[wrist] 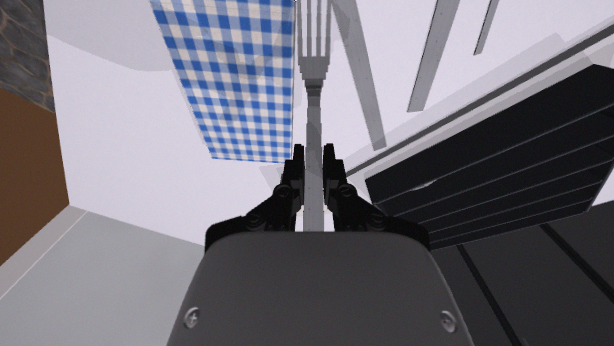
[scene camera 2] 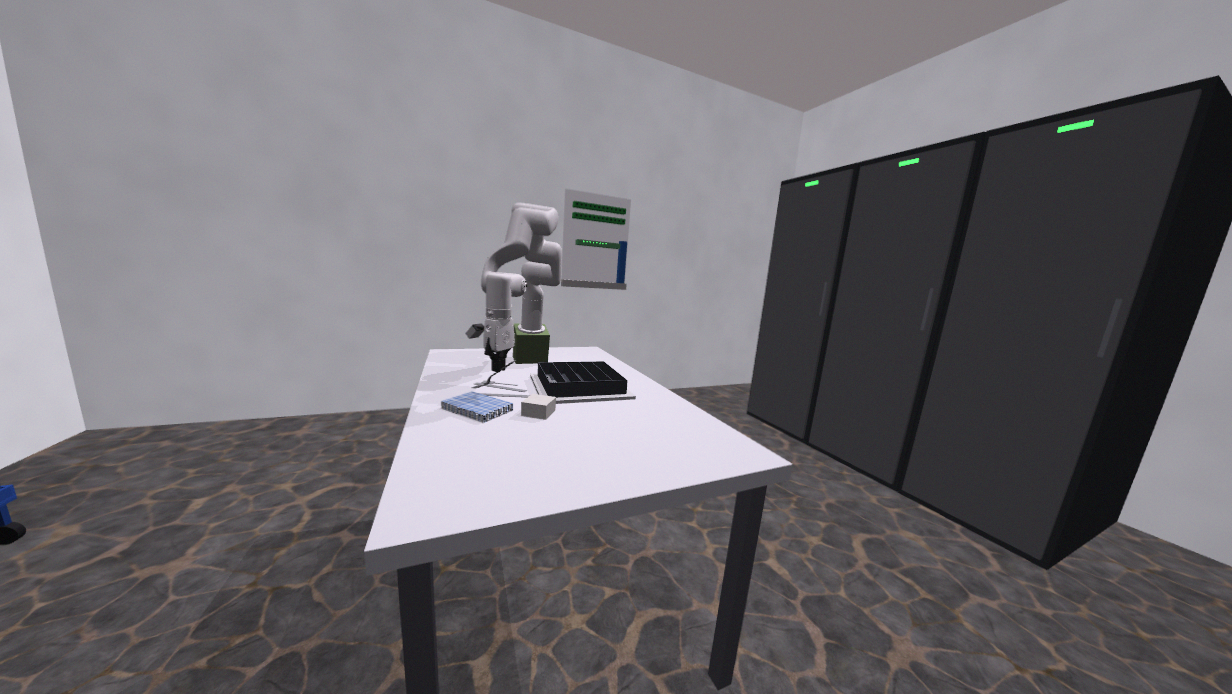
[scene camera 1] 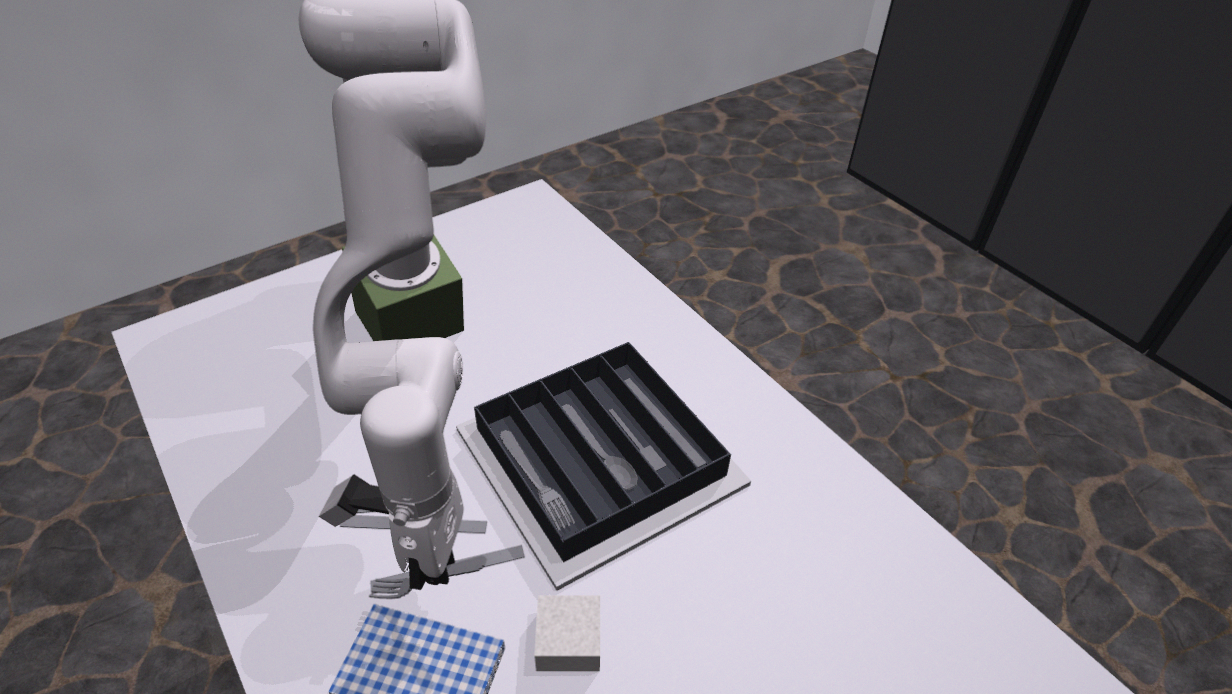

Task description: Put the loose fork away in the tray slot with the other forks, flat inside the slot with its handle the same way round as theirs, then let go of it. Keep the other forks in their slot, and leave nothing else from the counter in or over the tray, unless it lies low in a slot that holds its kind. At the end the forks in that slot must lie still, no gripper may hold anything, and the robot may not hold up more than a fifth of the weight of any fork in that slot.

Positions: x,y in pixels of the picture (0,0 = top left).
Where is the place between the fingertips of my gripper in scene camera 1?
439,572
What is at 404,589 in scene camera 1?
A fork.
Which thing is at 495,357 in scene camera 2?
My gripper.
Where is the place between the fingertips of my gripper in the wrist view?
313,157
